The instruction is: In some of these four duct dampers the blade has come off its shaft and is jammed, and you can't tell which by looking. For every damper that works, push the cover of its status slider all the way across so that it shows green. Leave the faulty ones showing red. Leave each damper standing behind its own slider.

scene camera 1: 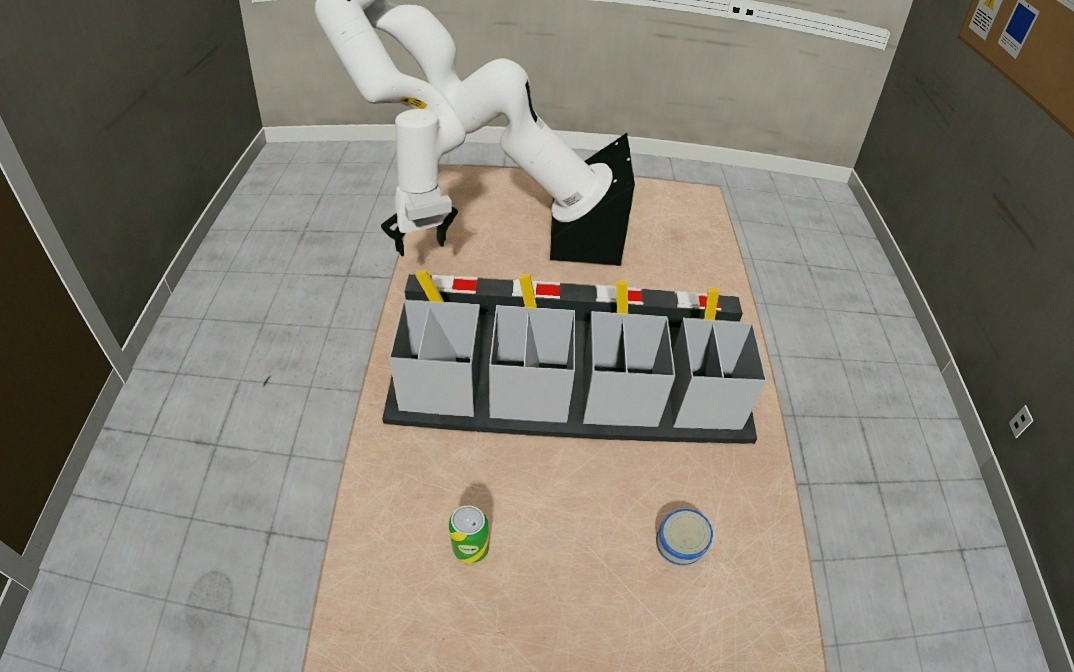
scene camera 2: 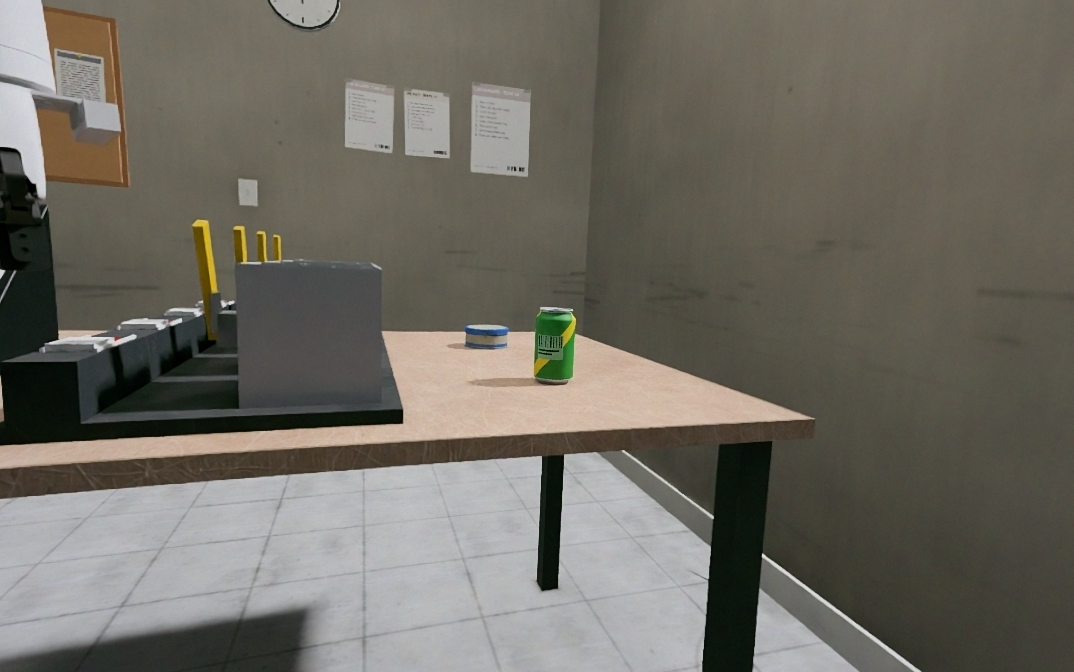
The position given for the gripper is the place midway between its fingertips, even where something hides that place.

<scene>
In view: the gripper [scene camera 2: 22, 270], a green can [scene camera 2: 555, 327], a blue-rimmed round tin [scene camera 1: 685, 534] and a duct damper [scene camera 2: 310, 335].
The blue-rimmed round tin also shows in scene camera 2 [scene camera 2: 489, 337]. The gripper shows as well in scene camera 1 [scene camera 1: 420, 248].
</scene>
